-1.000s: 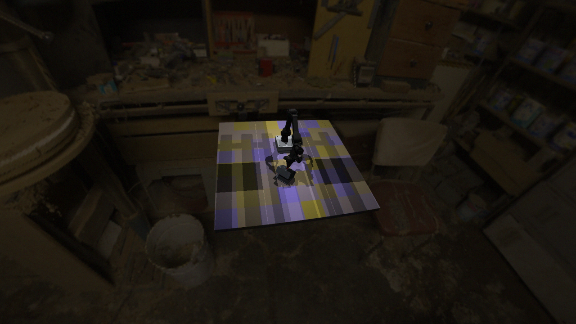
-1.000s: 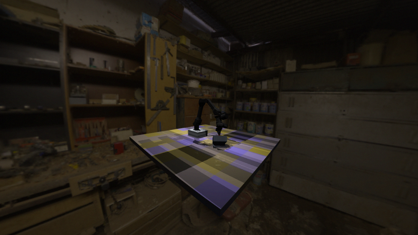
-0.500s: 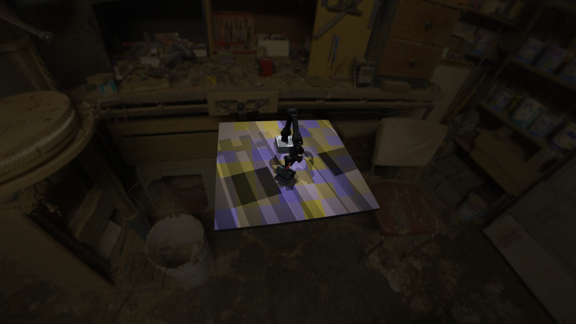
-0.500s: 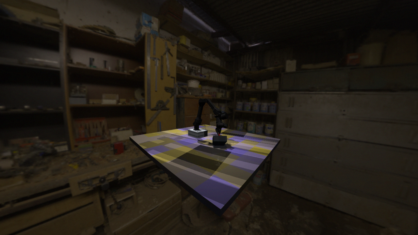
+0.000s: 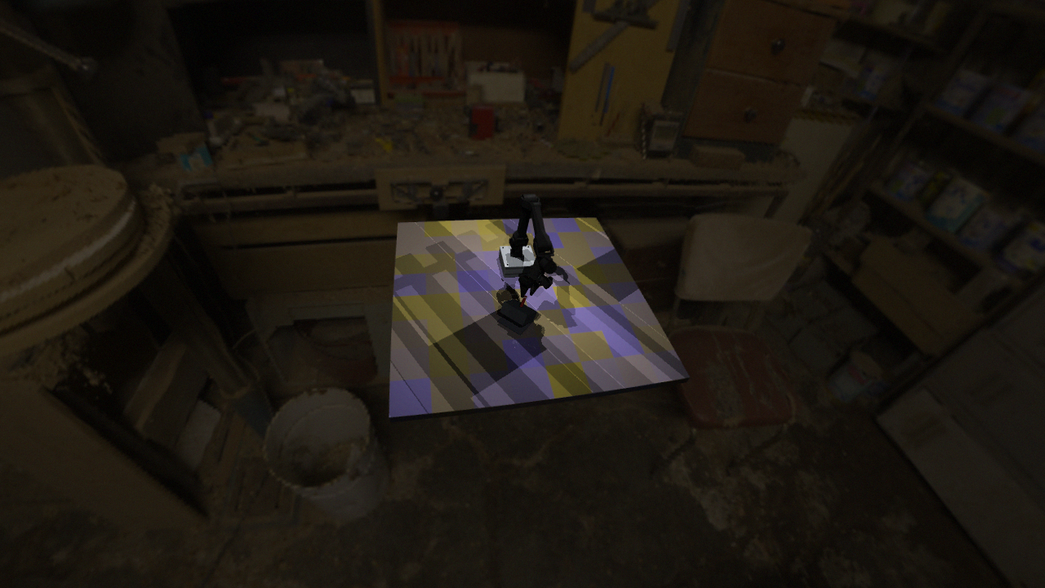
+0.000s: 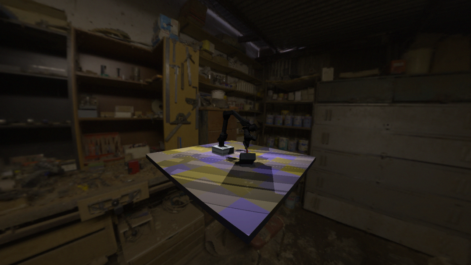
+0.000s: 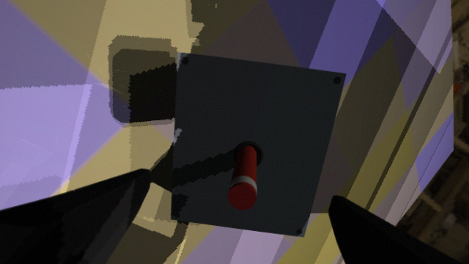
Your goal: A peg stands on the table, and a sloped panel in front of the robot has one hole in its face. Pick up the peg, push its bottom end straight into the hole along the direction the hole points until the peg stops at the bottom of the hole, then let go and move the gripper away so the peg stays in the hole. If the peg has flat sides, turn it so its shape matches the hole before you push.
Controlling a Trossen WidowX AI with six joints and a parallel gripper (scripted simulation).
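Right now the dark red round peg is 10 mm ahead of my gripper tip, 10 mm to the right of it and 20 mm below it. Also, from my gripper tip: sloped panel block (30 mm ahead, 30 mm to the right, 70 mm below).
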